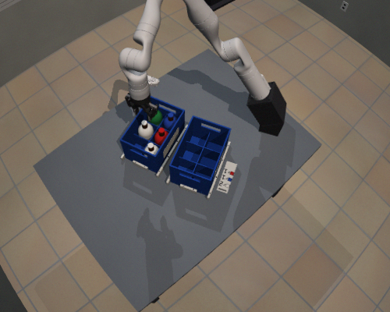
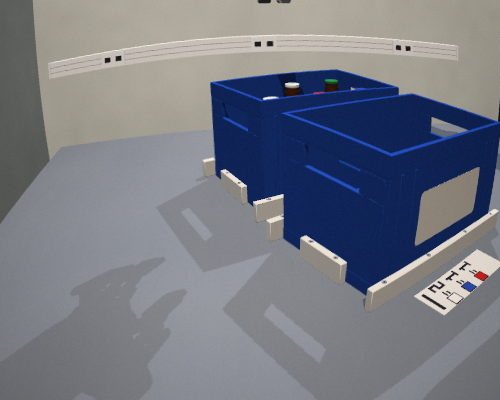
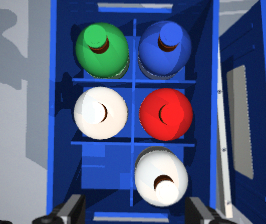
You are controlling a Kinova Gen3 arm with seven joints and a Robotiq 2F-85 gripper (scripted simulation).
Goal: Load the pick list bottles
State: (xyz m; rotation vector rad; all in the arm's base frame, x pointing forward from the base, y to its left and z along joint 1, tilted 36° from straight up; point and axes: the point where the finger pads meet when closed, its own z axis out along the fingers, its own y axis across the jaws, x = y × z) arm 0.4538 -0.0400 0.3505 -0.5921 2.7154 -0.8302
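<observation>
Right now my hand is 250 mm above the white bottle, 60 mm to the left of it and 40 mm past it. Also, from my hand: green-label bottle (250 mm below, 120 mm behind, 90 mm to the right); then red-label bottle (250 mm below, 70 mm behind, 20 mm to the left); then blue-label bottle (250 mm below, 150 mm behind, 10 mm to the right).
</observation>
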